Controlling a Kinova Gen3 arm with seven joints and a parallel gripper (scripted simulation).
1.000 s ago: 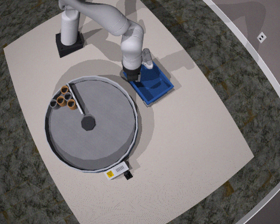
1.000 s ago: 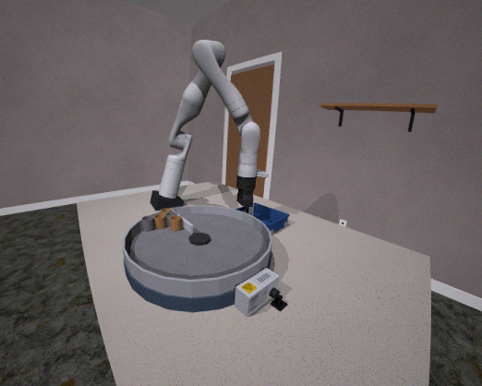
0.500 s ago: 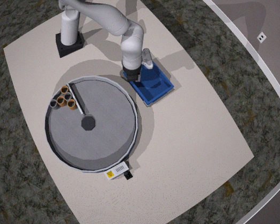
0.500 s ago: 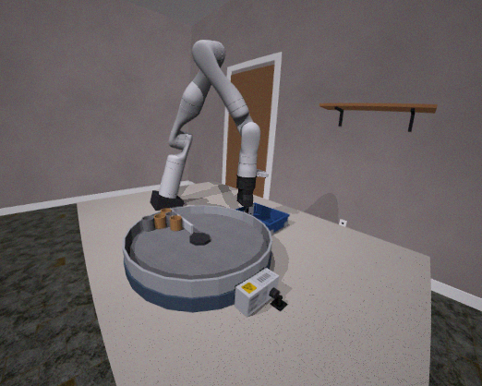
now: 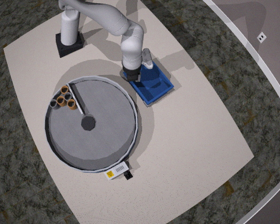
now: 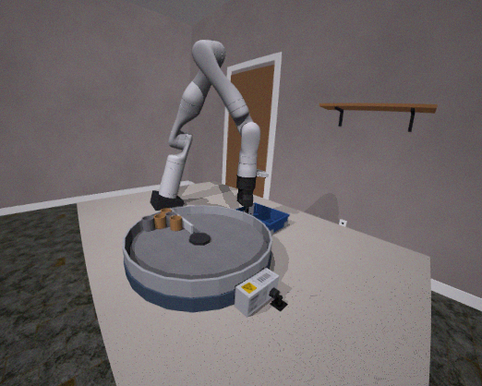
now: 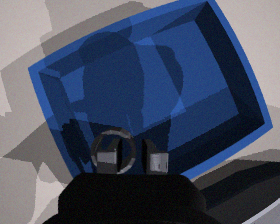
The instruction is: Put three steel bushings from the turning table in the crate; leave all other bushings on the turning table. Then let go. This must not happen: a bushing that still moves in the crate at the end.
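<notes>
Right now the blue crate is 40 mm ahead of my hand, 30 mm to the left of it and 20 mm below it. From my hand the other things lie so: turning table (60 mm ahead, 300 mm to the right, 10 mm above).
</notes>
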